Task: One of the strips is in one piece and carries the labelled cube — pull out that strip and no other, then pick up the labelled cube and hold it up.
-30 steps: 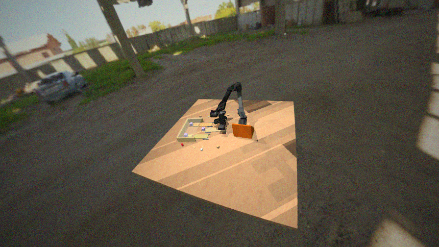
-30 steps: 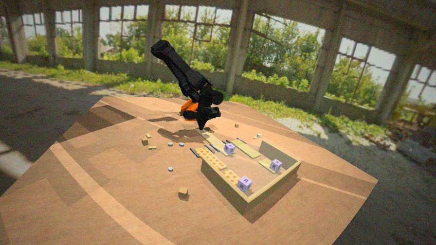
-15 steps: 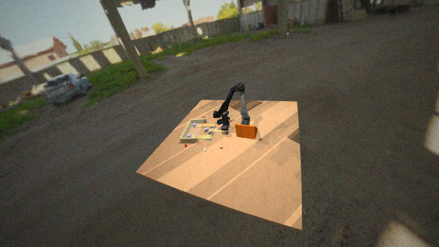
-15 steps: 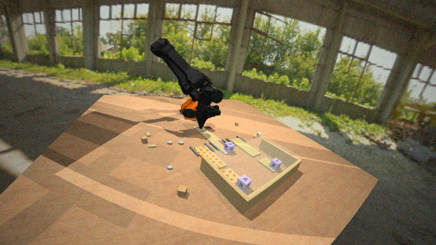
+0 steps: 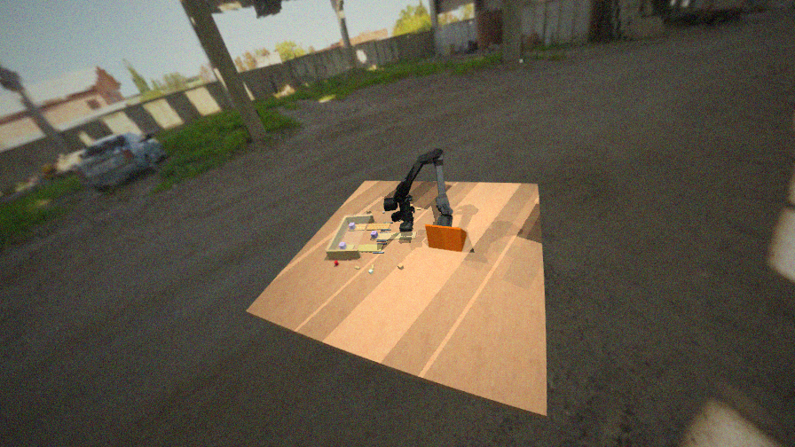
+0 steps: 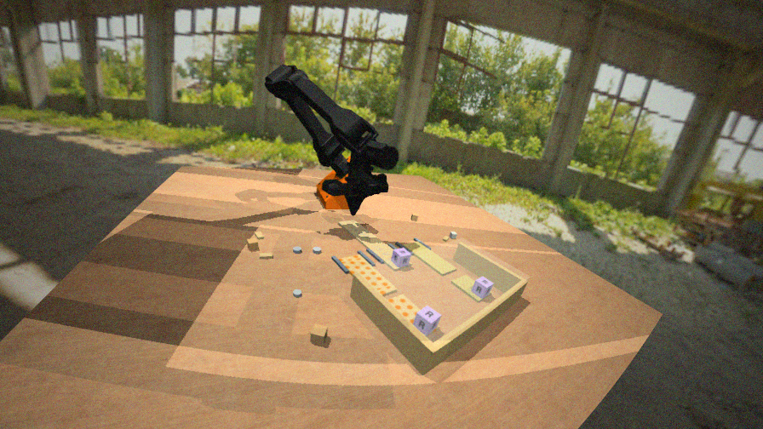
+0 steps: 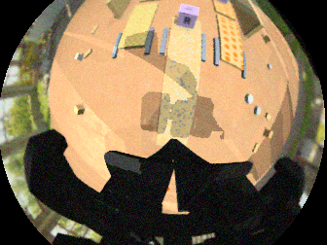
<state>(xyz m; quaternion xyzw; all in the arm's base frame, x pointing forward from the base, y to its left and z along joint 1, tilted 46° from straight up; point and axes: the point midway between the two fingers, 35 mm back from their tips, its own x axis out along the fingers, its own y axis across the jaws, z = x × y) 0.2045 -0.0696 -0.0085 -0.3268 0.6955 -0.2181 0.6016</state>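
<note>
The strip lies 10 cm ahead of my gripper tip, 3 cm below it and 2 cm to the left of it.
</note>
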